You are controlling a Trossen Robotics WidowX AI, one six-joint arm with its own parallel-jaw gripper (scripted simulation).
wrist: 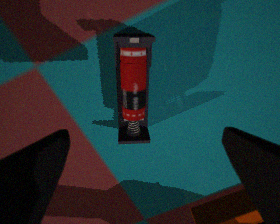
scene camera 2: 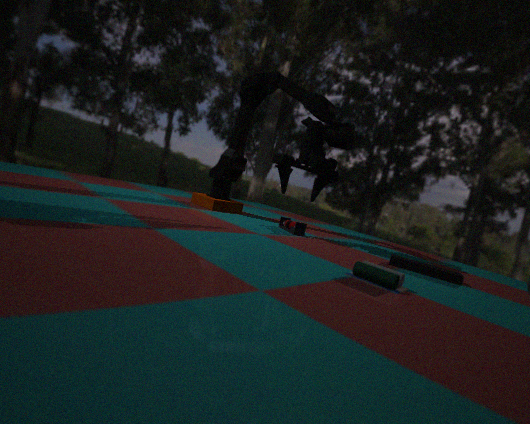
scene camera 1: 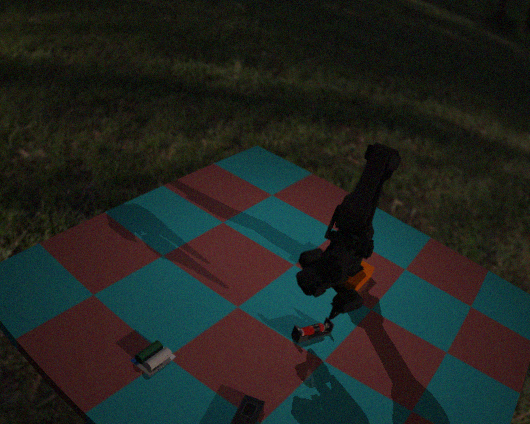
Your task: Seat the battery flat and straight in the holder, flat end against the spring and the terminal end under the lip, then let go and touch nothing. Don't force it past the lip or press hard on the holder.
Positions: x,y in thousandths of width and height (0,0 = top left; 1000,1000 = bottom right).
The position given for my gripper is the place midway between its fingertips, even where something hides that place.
My gripper (scene camera 1: 605,721) is open, with nothing in its grasp. Also in view: a battery (wrist: 477,292).
My gripper also shows in the wrist view (wrist: 527,605) and in scene camera 2 (scene camera 2: 561,466).
